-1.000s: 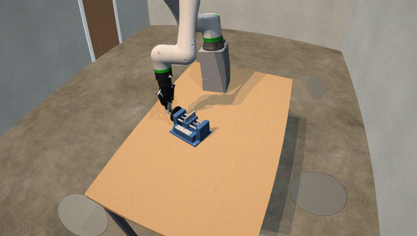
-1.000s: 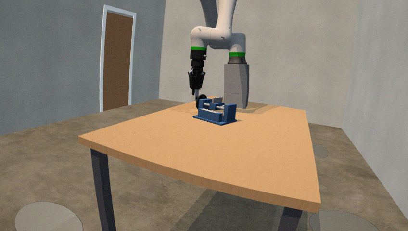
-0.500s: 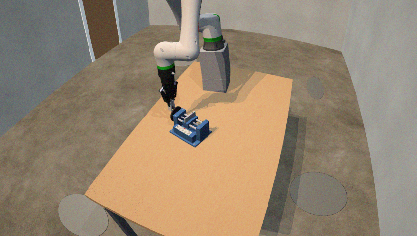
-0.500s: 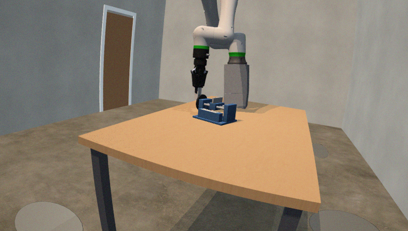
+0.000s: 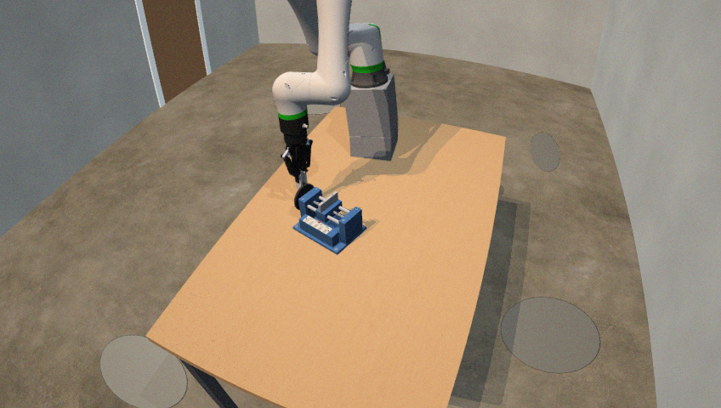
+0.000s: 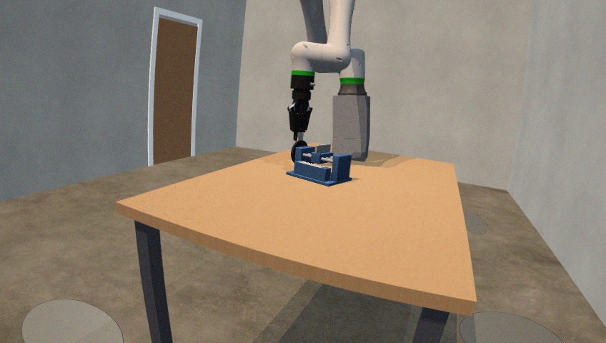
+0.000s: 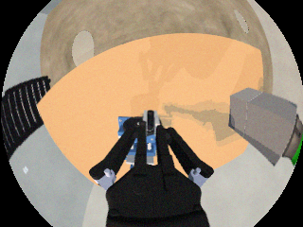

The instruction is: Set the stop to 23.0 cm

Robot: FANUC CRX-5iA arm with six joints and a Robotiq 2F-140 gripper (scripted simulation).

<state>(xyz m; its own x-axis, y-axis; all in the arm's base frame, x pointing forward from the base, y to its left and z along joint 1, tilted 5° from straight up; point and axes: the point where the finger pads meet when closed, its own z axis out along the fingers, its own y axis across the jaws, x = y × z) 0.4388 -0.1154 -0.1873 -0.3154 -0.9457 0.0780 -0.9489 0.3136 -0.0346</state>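
Right now the black handwheel is 10 mm ahead of my hand, 20 mm to the left of it and 20 mm below it. Round my hand: grey stop plate (80 mm ahead, 130 mm to the left, 30 mm below).
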